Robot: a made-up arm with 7 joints. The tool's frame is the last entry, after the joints.
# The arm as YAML. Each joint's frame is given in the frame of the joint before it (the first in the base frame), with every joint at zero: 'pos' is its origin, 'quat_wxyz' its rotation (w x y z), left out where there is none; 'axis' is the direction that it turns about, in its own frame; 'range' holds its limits. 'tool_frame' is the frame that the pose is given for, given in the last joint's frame.
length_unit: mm
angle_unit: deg
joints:
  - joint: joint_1
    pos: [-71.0, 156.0, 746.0]
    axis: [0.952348, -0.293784, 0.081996]
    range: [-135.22, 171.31]
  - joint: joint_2
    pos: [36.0, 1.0, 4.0]
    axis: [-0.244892, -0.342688, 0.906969]
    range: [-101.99, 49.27]
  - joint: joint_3
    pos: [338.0, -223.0, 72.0]
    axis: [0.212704, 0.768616, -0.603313]
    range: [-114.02, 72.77]
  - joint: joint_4
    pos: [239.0, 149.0, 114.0]
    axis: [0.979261, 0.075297, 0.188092]
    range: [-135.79, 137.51]
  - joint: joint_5
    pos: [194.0, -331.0, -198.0]
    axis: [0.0, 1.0, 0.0]
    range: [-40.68, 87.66]
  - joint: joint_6
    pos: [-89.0, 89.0, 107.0]
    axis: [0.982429, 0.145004, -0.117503]
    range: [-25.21, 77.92]
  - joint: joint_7
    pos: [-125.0, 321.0, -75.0]
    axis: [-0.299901, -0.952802, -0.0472]
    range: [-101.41, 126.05]
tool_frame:
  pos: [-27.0, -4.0, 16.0]
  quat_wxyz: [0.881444, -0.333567, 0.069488, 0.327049]
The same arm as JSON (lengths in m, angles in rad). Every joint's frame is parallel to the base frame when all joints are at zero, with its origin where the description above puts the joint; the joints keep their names.
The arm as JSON. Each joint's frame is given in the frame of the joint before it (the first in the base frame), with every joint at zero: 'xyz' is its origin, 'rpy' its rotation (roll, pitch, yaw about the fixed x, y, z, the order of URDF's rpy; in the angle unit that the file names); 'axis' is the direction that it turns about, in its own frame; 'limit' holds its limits. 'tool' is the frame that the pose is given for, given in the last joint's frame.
{"units": {"length": "m", "angle": "rad"}, "joints": [{"name": "joint_1", "type": "revolute", "origin": {"xyz": [-0.071, 0.156, 0.746], "rpy": [0.0, 0.0, 0.0]}, "axis": [0.952339, -0.293812, 0.082003], "limit": {"lower": -2.36, "upper": 2.9899}}, {"name": "joint_2", "type": "revolute", "origin": {"xyz": [0.036, 0.001, 0.004], "rpy": [0.0, 0.0, 0.0]}, "axis": [-0.244892, -0.342688, 0.906969], "limit": {"lower": -1.7801, "upper": 0.8599}}, {"name": "joint_3", "type": "revolute", "origin": {"xyz": [0.338, -0.223, 0.072], "rpy": [0.0, 0.0, 0.0]}, "axis": [0.212704, 0.768616, -0.603313], "limit": {"lower": -1.99, "upper": 1.2701}}, {"name": "joint_4", "type": "revolute", "origin": {"xyz": [0.239, 0.149, 0.114], "rpy": [0.0, 0.0, 0.0]}, "axis": [0.979261, 0.075297, 0.188092], "limit": {"lower": -2.37, "upper": 2.4}}, {"name": "joint_5", "type": "revolute", "origin": {"xyz": [0.194, -0.331, -0.198], "rpy": [0.0, 0.0, 0.0]}, "axis": [0.0, 1.0, 0.0], "limit": {"lower": -0.71, "upper": 1.53}}, {"name": "joint_6", "type": "revolute", "origin": {"xyz": [-0.089, 0.089, 0.107], "rpy": [0.0, 0.0, 0.0]}, "axis": [0.982429, 0.145004, -0.117503], "limit": {"lower": -0.44, "upper": 1.36}}, {"name": "joint_7", "type": "revolute", "origin": {"xyz": [-0.125, 0.321, -0.075], "rpy": [0.0, 0.0, 0.0]}, "axis": [-0.299901, -0.952802, -0.0472], "limit": {"lower": -1.7699, "upper": 2.2}}], "tool": {"origin": {"xyz": [-0.027, -0.004, 0.016], "rpy": [-0.6152, 0.3476, 0.5991]}}}
